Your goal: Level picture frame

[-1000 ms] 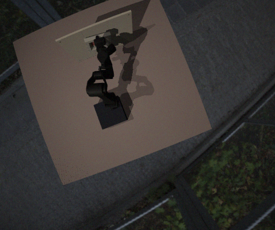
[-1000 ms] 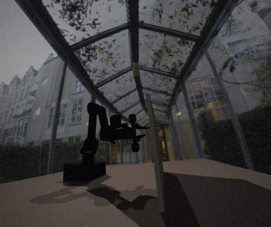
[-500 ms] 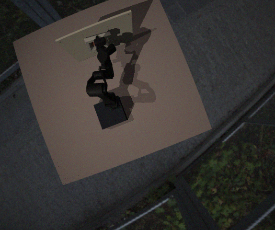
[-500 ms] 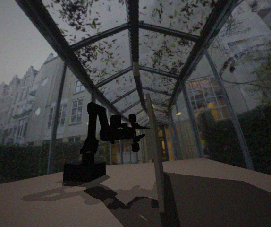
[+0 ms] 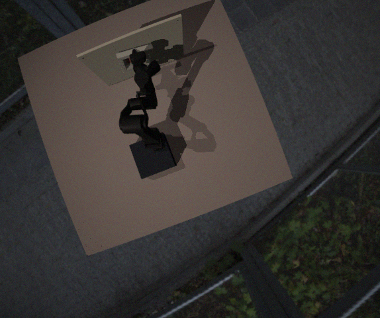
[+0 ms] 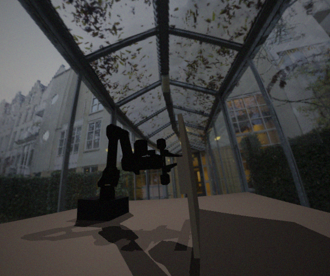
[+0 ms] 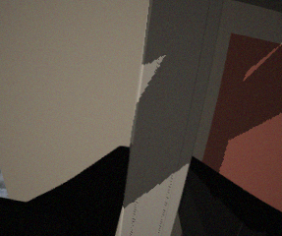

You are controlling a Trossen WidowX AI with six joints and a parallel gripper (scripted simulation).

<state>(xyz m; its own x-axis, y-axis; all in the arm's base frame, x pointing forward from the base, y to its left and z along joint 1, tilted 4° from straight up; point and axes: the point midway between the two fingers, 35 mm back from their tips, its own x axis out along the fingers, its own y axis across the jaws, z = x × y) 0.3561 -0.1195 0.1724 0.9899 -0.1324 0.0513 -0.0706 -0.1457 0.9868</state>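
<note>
The picture frame is 1 cm to the left of my gripper tip and 5 cm below it. Also, from my gripper tip: wall panel: 2 cm ahead, 1 cm to the right, 8 cm below.
</note>
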